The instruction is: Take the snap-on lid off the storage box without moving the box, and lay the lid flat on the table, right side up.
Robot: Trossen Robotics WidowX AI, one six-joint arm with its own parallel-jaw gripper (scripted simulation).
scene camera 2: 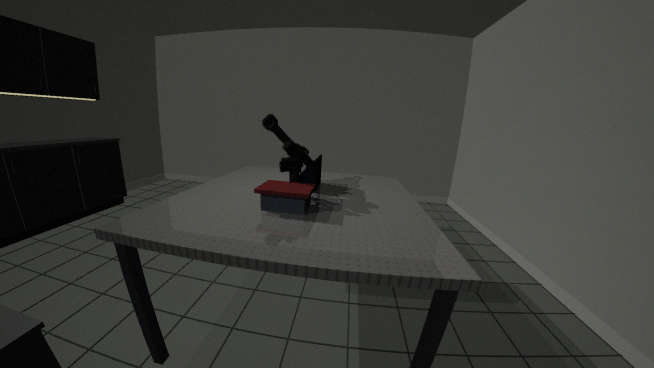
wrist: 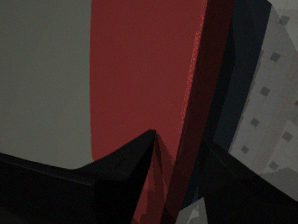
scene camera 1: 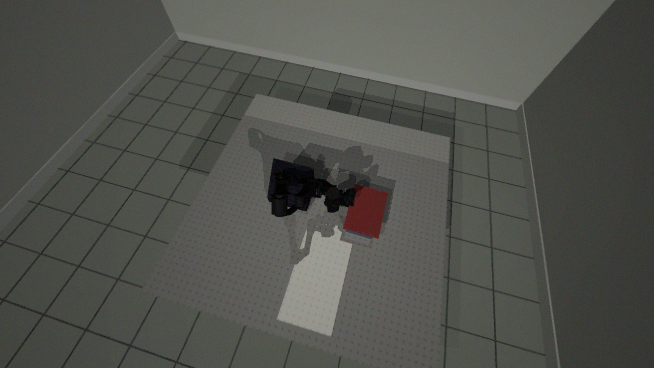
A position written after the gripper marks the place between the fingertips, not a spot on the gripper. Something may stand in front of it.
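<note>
The scene shows the gripper point(wrist: 177, 140) together with a red lid point(scene camera 1: 365, 217) point(scene camera 2: 271, 187) point(wrist: 160, 72). A blue storage box point(scene camera 2: 283, 204) is visible too.
</note>
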